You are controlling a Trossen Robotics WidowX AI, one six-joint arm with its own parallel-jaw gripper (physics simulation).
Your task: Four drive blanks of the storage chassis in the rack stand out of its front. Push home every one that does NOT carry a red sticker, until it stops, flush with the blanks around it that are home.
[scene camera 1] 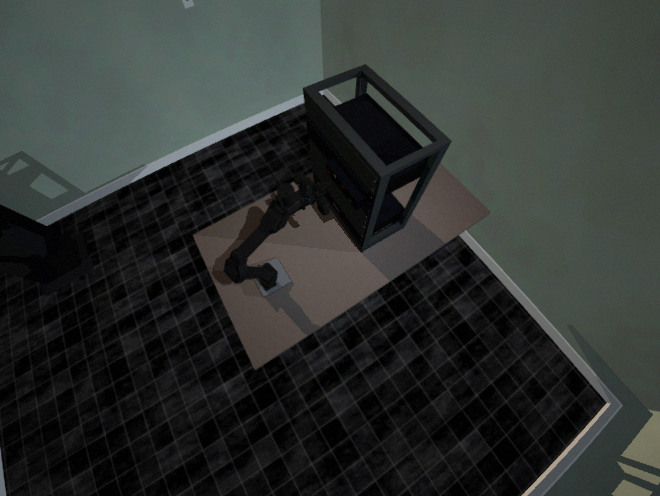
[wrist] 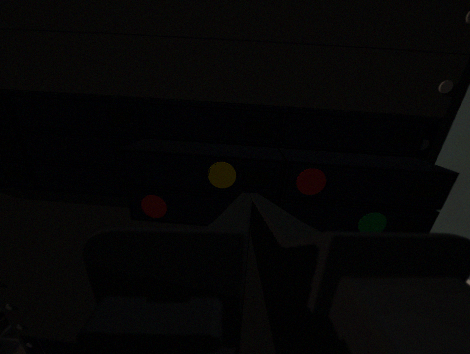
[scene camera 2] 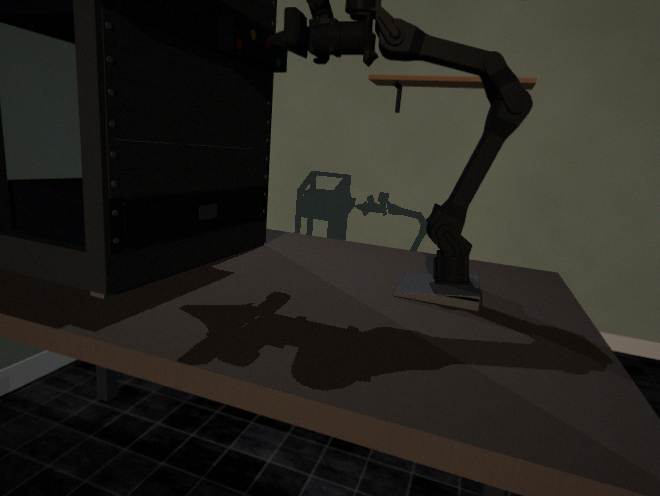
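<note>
The storage chassis (wrist: 60, 145) is a dark band across the rack's front. Four blanks stand out of it in a block. The yellow-sticker blank (wrist: 222, 175) (scene camera 2: 253, 34) is upper left, and a red-sticker blank (wrist: 311, 181) is upper right. Another red-sticker blank (wrist: 154, 206) (scene camera 2: 238, 44) is lower left, and the green-sticker blank (wrist: 372, 222) (scene camera 2: 277, 62) is lower right. My gripper (wrist: 248, 200) (scene camera 2: 272, 41) is shut and empty. Its pointed tips are at the block's front, right of and below the yellow sticker in the wrist view. Contact cannot be told. Seams between blanks are too dark to see.
The rack (scene camera 1: 376, 213) (scene camera 2: 94, 160) stands on the brown table (scene camera 1: 320, 266) (scene camera 2: 506, 426), with plain panels above and below the chassis. Screws line its edge. The arm's base plate (scene camera 1: 282, 272) (scene camera 2: 413, 288) is on the table. A wall shelf (scene camera 2: 426, 81) shows behind the arm.
</note>
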